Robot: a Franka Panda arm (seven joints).
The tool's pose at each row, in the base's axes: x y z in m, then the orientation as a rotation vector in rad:
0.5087 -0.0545 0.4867 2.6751 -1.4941 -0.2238
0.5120 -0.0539 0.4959 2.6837 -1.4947 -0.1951
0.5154 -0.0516 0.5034 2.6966 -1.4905 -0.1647
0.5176 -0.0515 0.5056 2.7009 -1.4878 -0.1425
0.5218 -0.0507 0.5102 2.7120 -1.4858 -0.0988
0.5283 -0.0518 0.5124 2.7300 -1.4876 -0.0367
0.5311 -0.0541 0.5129 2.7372 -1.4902 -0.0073
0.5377 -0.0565 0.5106 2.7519 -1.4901 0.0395
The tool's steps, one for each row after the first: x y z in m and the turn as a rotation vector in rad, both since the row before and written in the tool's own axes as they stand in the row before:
0.0003 -0.0019 -0.0096 0.0142 0.0138 -0.0021
-0.0008 -0.0032 -0.0079 0.0160 0.0142 -0.0063
0.0009 -0.0017 -0.0024 0.0081 0.0121 -0.0025
0.0013 -0.0035 -0.0050 0.0198 0.0217 -0.0041
0.0043 -0.0047 -0.0027 0.0327 0.0281 -0.0041
0.0034 -0.0011 -0.0006 0.0155 0.0131 -0.0005
0.0056 -0.0043 0.0022 0.0258 0.0201 -0.0042

